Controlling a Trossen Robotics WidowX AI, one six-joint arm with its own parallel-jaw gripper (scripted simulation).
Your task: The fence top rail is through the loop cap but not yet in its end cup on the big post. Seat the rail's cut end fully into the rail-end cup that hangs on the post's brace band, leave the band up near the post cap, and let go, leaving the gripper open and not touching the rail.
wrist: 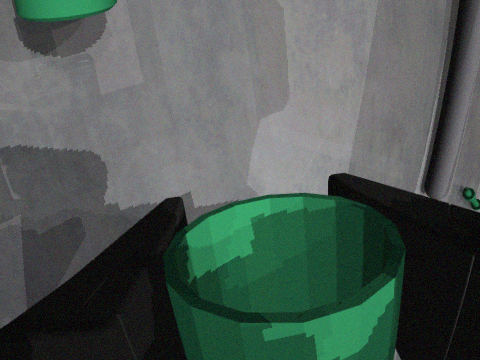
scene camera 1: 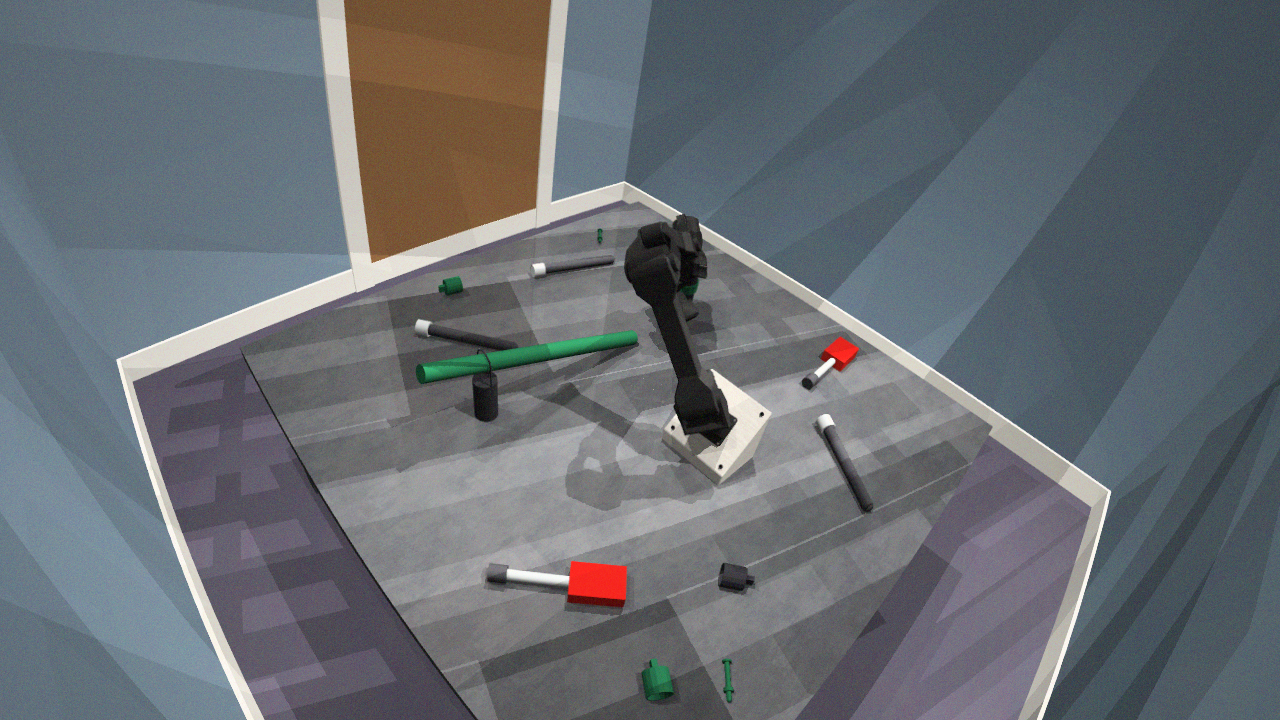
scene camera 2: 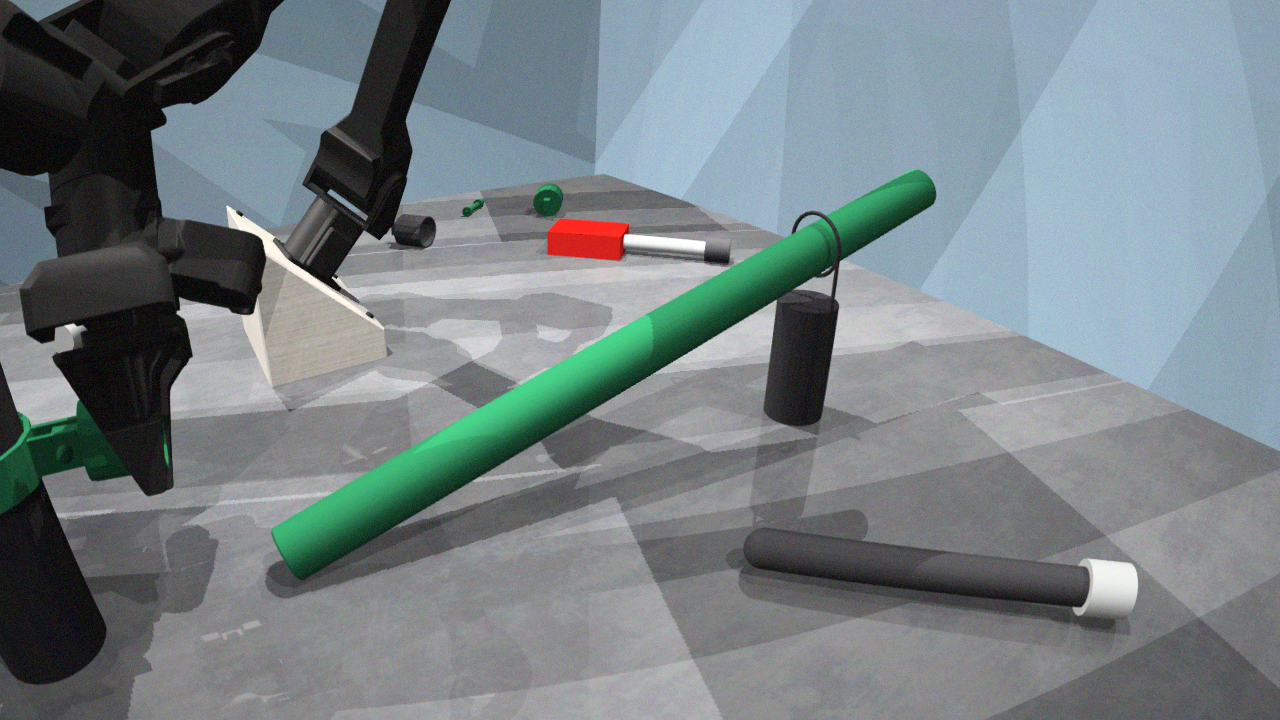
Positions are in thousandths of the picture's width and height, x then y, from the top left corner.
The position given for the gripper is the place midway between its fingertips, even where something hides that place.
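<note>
Green top rail (scene camera 2: 293, 699), (scene camera 1: 393, 499). Dark cup (scene camera 2: 324, 320), (scene camera 1: 571, 801); out of frame in the wrist view. Short dark post (scene camera 2: 629, 451). Gripper (scene camera 2: 125, 684), (wrist: 536, 562).
</note>
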